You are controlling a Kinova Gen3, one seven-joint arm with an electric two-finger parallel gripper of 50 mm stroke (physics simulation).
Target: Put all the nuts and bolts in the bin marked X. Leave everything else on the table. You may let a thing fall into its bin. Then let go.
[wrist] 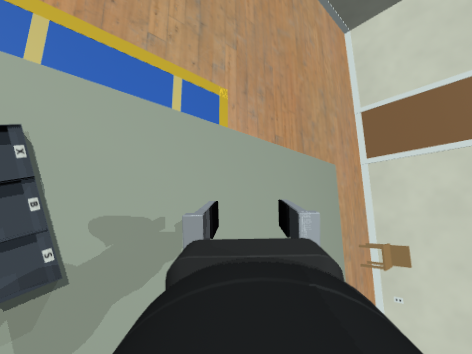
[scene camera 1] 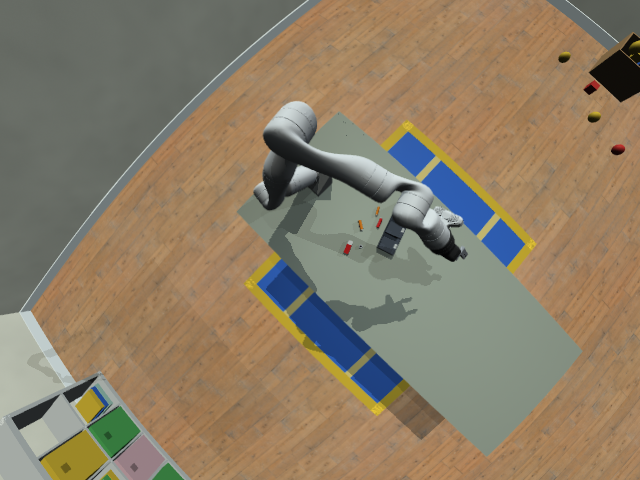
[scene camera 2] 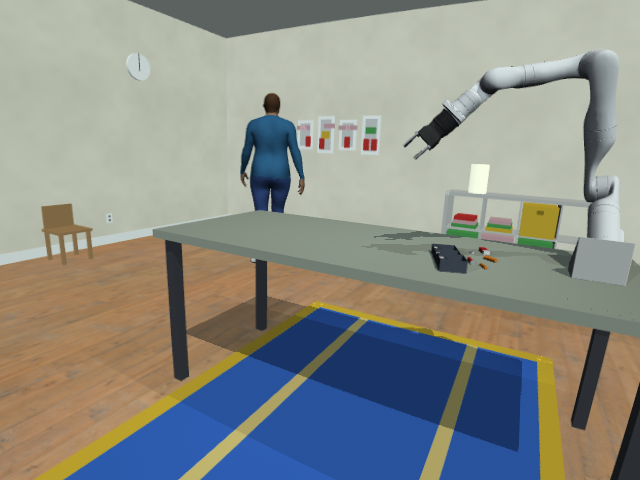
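Pixels of known places: gripper, fingertip midpoint: point(wrist: 248, 213) point(scene camera 1: 457, 252) point(scene camera 2: 409, 152); arm's base, origin of the base link: point(scene camera 1: 311, 174) point(scene camera 2: 603, 255).
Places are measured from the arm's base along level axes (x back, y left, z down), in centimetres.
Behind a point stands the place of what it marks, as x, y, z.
My gripper point(scene camera 1: 463, 253) @[-63.8, 0.7, -28.8] point(scene camera 2: 409, 151) @[-63.8, 0.7, -28.8] point(wrist: 248, 213) @[-63.8, 0.7, -28.8] is open and empty, high above the table, beyond the bins from the arm's base. A dark three-part bin block point(scene camera 1: 387, 246) @[-49.1, -5.6, 6.9] point(scene camera 2: 450, 262) @[-45.9, 16.5, 4.4] stands on the table. In the wrist view the bin marked X point(wrist: 9, 161) @[-47.5, 11.8, 6.9] is at the left edge, above those marked B and S; its inside is partly cut off. A small grey piece point(scene camera 1: 360, 246) @[-38.6, -13.4, 6.7] point(scene camera 2: 471, 252) @[-38.9, -12.5, 7.1], perhaps a nut, lies beside the bins. Two orange pieces point(scene camera 1: 360, 225) @[-32.7, -5.3, 6.3] point(scene camera 1: 377, 210) @[-35.1, 5.7, 6.7] and a small red piece point(scene camera 1: 379, 223) @[-39.5, 1.0, 6.2] lie near it; their kinds are too small to tell.
A red-and-white piece point(scene camera 1: 347, 248) @[-34.2, -17.9, 6.3] point(scene camera 2: 483, 250) @[-34.6, -14.8, 6.3] lies near the grey piece on the table point(scene camera 1: 465, 351) @[-112.1, -23.9, 7.6] point(scene camera 2: 289, 232) @[-115.1, -11.6, 7.6]. The arm passes over one end of the bins in scene camera 1. A person point(scene camera 2: 271, 149) stands behind the table. A chair point(scene camera 2: 57, 217) point(wrist: 386, 256) stands farther off.
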